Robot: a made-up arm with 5 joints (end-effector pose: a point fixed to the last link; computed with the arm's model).
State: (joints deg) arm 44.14 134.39 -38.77 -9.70 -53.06
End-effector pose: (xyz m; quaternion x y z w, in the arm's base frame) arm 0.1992 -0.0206 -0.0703 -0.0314 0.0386 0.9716 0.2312
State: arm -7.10 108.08 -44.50 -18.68 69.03
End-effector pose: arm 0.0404 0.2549 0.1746 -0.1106 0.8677 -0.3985 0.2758
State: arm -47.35 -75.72 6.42 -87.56 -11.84
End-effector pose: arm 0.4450 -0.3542 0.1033 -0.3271 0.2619 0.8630 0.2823
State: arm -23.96 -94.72 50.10 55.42 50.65
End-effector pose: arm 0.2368 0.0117 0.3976 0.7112 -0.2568 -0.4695 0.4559
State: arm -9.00 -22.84 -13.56 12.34 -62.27
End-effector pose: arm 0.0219 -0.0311 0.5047 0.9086 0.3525 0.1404 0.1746
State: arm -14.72 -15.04 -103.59 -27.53 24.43
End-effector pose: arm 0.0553 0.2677 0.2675 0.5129 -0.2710 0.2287 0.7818
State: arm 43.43 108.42 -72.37 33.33 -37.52
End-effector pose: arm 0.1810 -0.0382 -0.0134 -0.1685 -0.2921 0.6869 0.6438
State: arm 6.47 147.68 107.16 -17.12 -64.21
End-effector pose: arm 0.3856 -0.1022 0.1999 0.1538 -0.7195 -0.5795 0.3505
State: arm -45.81 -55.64 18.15 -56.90 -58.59
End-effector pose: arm 0.2418 -0.3887 0.2726 -0.6341 0.2783 0.3561 0.6274
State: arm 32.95 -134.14 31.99 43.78 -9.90
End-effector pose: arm 0.3244 0.2226 0.3735 0.6365 0.0635 -0.5907 0.4918
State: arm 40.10 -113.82 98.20 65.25 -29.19
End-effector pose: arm 0.1524 0.3185 0.3867 0.8133 -0.2496 -0.2954 0.4347
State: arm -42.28 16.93 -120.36 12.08 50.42
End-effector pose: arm 0.0688 0.0964 0.1513 0.1838 -0.3912 0.3874 0.8143
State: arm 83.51 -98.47 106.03 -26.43 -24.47
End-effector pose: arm 0.0879 0.2986 0.4307 0.7076 -0.7057 0.0264 0.0220
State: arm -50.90 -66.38 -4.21 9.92 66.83
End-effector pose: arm 0.3067 -0.0958 0.3575 0.7127 -0.2879 -0.4840 0.4182
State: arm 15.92 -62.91 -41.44 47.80 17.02
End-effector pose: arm 0.0528 0.0977 0.4333 0.5644 0.3481 0.2077 0.7191
